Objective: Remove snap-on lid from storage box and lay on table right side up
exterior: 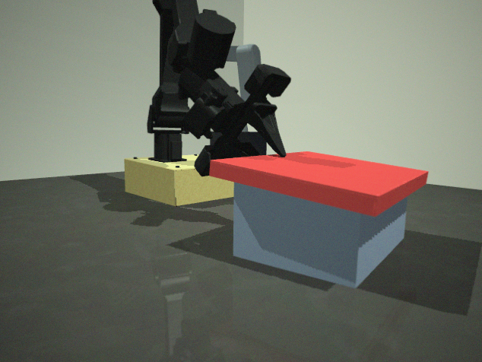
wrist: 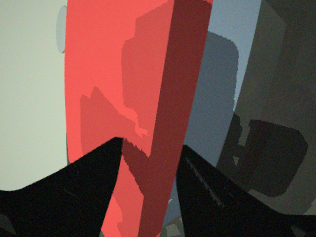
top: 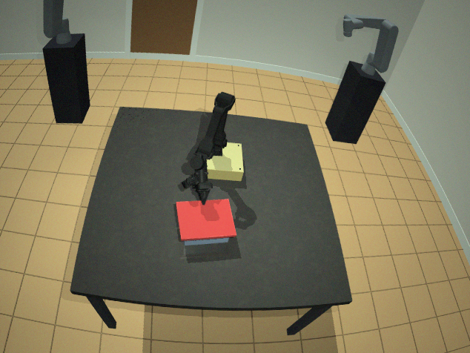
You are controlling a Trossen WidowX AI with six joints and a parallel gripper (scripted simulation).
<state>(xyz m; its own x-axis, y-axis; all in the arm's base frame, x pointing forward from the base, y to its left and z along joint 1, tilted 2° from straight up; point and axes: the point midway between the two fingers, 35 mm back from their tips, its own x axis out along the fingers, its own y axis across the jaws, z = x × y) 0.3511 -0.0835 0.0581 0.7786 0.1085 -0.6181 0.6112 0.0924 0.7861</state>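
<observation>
Right now my gripper tip is 8 cm short of the lid and 1 cm to the right of it. Also, from my gripper tip: storage box: 8 cm ahead, 1 cm to the left, 5 cm below.
</observation>
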